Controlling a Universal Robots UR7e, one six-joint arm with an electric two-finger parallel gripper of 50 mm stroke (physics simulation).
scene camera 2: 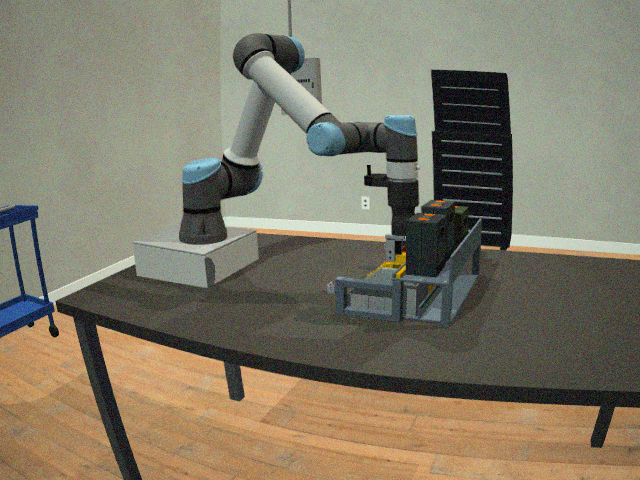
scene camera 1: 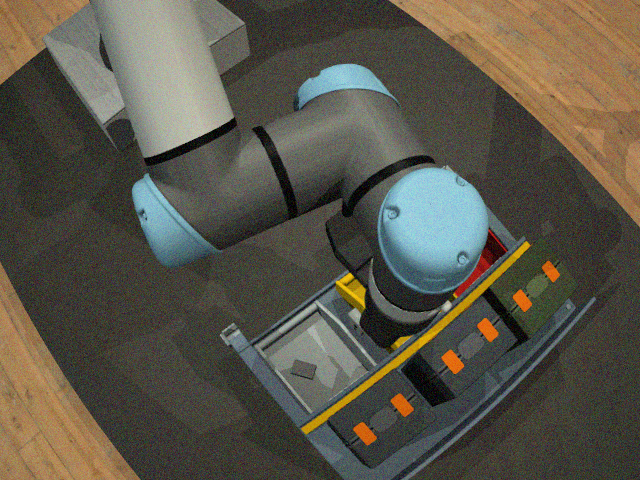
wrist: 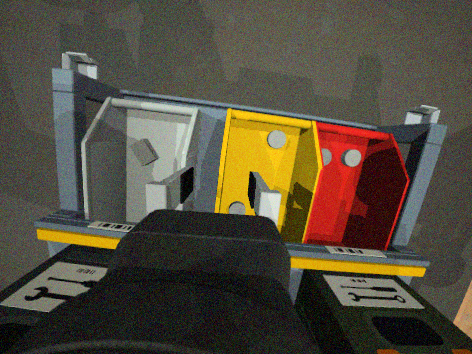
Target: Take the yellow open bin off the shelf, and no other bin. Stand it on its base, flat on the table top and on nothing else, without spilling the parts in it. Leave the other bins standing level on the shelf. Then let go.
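Seen in the pictures: gripper, between the fingertips: [scene camera 2: 394, 257] [wrist: 221, 181]; arm's base, origin of its link: [scene camera 2: 202, 237].
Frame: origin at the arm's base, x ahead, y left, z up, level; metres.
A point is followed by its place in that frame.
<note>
The yellow open bin [scene camera 1: 351, 291] @(y 0.003, x 0.542, z -0.036 m) [scene camera 2: 391, 265] @(y -0.002, x 0.581, z -0.023 m) [wrist: 260, 165] @(y 0.051, x 0.580, z -0.091 m) stands in the shelf [scene camera 1: 268, 377] @(y -0.149, x 0.568, z -0.015 m) [scene camera 2: 368, 282] @(y -0.157, x 0.581, z -0.015 m) [wrist: 65, 150] @(y -0.150, x 0.575, z -0.015 m) between the grey bin [scene camera 1: 310, 356] @(y -0.086, x 0.568, z -0.091 m) [wrist: 112, 160] @(y -0.134, x 0.589, z -0.061 m) and the red bin [scene camera 1: 496, 248] @(y 0.196, x 0.627, z -0.035 m) [wrist: 332, 200] @(y 0.164, x 0.620, z -0.091 m). Round grey parts [wrist: 276, 139] @(y 0.065, x 0.543, z -0.081 m) show in it. My gripper [wrist: 221, 181] @(y 0.001, x 0.587, z -0.004 m) is open and empty, pointing down. In the wrist view one fingertip appears over the grey bin's side of the gap, the other over the yellow bin's inside, with the yellow bin's left wall between them. Their height against its rim is unclear. The arm and cases hide the fingertips in both scene views.
A yellow-edged rail [scene camera 1: 413, 341] @(y 0.009, x 0.649, z 0.012 m) [wrist: 360, 267] @(y 0.143, x 0.654, z 0.012 m) runs behind the bins. Behind it stand tall dark cases [scene camera 1: 382, 418] @(y -0.091, x 0.693, z 0.124 m) [scene camera 2: 426, 242] @(y -0.132, x 0.705, z 0.078 m) with orange latches and a green case [scene camera 1: 537, 284] @(y 0.141, x 0.702, z 0.099 m). Light brackets [wrist: 80, 65] @(y -0.156, x 0.490, z -0.045 m) [wrist: 422, 115] @(y 0.220, x 0.496, z -0.044 m) stick out at the shelf's front corners. The table top [scene camera 1: 180, 335] @(y -0.213, x 0.432, z -0.100 m) [scene camera 2: 289, 330] @(y -0.280, x 0.449, z -0.100 m) lies beyond.
</note>
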